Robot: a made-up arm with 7 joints.
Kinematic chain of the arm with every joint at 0, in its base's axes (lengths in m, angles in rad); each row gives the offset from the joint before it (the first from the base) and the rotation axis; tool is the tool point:
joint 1: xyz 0 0 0 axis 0 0.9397 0.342
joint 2: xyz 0 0 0 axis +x
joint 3: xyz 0 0 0 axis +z
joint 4: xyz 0.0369 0 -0.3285 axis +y
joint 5: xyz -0.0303 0 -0.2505 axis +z
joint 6: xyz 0 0 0 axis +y
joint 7: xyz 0 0 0 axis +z
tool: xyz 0 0 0
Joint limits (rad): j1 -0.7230..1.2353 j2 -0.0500..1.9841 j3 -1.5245..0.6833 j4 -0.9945..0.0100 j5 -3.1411..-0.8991 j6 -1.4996..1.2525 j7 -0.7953..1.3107
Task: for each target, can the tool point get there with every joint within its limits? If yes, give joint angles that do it. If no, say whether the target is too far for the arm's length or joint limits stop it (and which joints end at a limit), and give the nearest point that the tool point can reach.
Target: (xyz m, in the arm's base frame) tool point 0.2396 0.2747 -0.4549
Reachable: yes | joints -0.3108 0.5383 -0.0935 -0.2478 -1.3198 -1.0449 -0.2430
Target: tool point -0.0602 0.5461 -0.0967
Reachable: yes | joints 0.9595 1.6161 -0.2800 -0.8264 -1.3906 0.2074 1.0642
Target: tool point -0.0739 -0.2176 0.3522
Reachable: no: joint limits stop it (at a limit: joint 1, joint 2, joint 3, joint 4) | nearest point 0.0171 0.3654 0.3998 | short by 0.592 m
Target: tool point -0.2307 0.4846 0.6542
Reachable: no: too far | nearest point 0.0118 0.3991 0.3867 | short by 0.371 m
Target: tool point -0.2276 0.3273 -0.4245
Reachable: yes | joints 0.4905 0.6561 -0.3332 -0.1413 -1.5899 -0.7820 -0.0181
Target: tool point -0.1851 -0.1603 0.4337
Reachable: no: joint limits stop it (at a limit: joint 1, joint 2, joint 3, joint 4) | nearest point 0.0171 0.3654 0.3998 | short by 0.564 m
